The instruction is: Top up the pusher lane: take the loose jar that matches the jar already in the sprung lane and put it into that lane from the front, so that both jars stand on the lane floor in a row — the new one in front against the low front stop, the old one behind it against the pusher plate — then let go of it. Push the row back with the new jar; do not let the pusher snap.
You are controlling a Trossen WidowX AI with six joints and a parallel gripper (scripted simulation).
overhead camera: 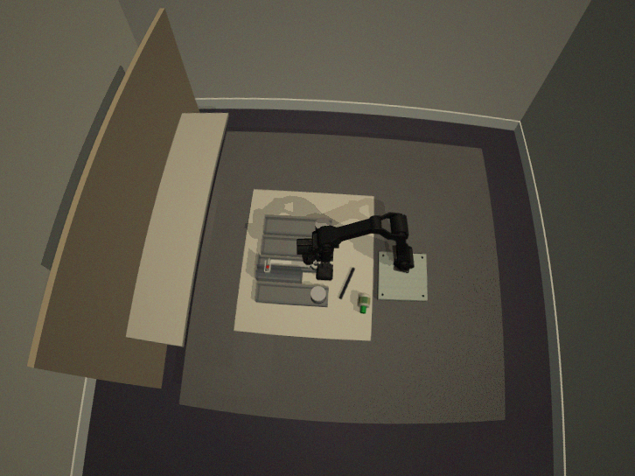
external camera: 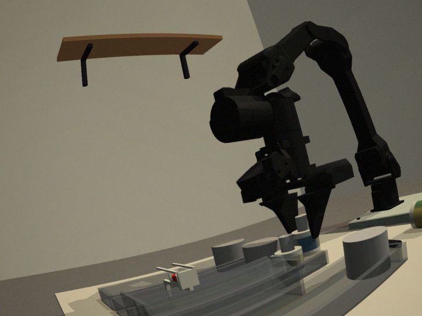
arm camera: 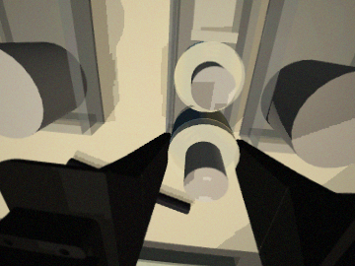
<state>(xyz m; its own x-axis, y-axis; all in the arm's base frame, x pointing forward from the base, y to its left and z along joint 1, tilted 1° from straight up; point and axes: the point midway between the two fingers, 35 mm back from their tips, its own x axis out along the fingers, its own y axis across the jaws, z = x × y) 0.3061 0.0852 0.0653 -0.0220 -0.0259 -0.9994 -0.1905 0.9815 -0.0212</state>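
The black rod lies 100 mm behind my gripper tip, 50 mm to the left of it and 40 mm below it. From my gripper tip the other things lie so: sprung lane: 150 mm ahead, 60 mm to the left, 30 mm below; then pale pusher part: 140 mm ahead, 60 mm to the left.
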